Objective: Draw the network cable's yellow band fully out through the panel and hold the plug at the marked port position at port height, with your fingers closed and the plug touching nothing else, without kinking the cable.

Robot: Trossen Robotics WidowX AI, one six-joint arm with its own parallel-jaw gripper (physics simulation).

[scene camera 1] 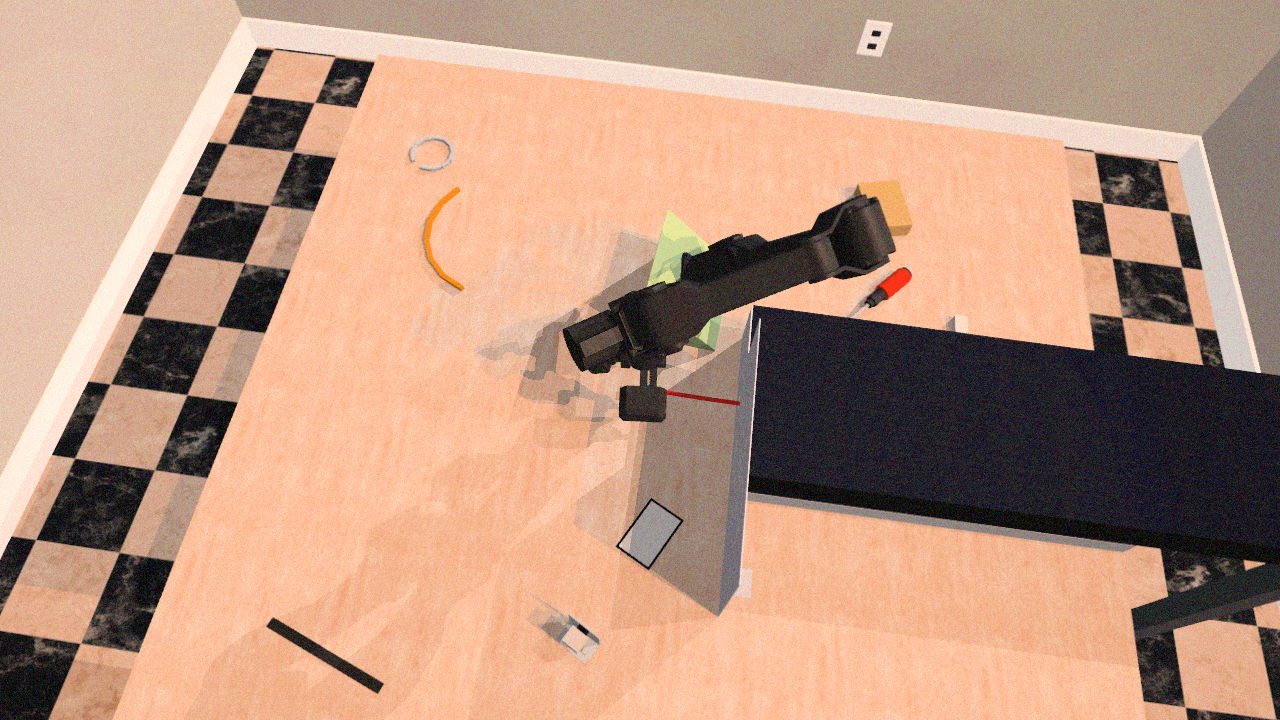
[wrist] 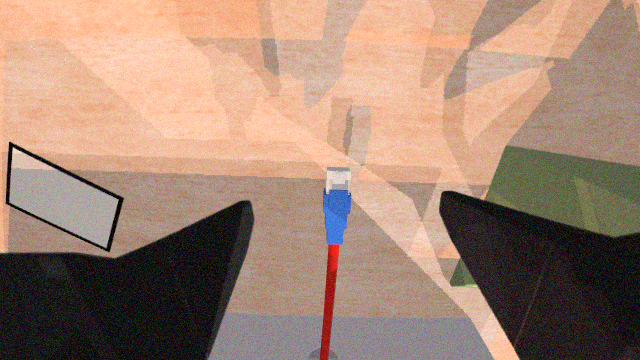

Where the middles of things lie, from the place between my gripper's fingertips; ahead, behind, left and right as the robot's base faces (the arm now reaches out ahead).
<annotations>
The black-outlined pale rectangle (scene camera 1: pixel 653 528) lies 200 mm ahead of my hand, 60 mm below it and 30 mm to the left of it. Round my hand: red screwdriver (scene camera 1: pixel 892 284) 370 mm to the left, 210 mm behind, 50 mm below; tan box (scene camera 1: pixel 889 193) 390 mm to the left, 390 mm behind, 50 mm below; grey panel (scene camera 1: pixel 733 553) 180 mm ahead, 130 mm to the left, 40 mm above.
</annotations>
